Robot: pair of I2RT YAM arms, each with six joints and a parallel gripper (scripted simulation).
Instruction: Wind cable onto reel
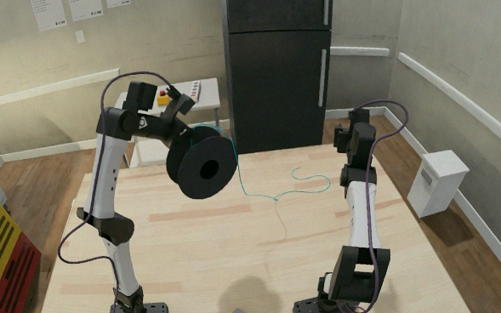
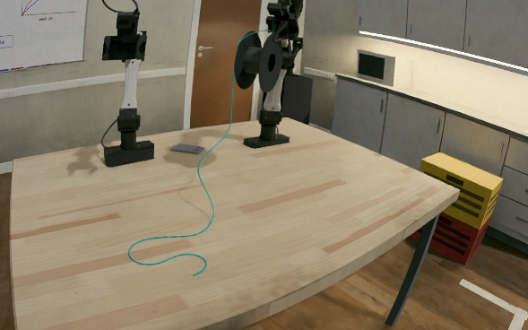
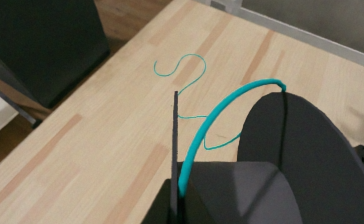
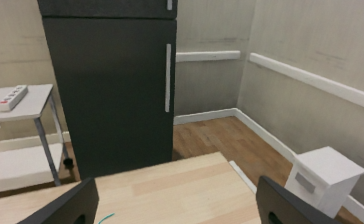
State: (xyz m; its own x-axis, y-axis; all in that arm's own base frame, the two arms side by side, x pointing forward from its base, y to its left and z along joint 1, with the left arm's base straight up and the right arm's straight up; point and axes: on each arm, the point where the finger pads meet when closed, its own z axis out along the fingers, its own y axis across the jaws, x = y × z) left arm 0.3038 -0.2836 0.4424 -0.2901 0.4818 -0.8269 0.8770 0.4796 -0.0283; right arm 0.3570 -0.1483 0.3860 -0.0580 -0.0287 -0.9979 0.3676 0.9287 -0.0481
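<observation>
My left hand is 30 mm past the black reel, 20 mm to the left of it and 70 mm above it. The rest, counted from my left hand: flat grey plate 370 mm behind, 100 mm to the right, 450 mm below.
</observation>
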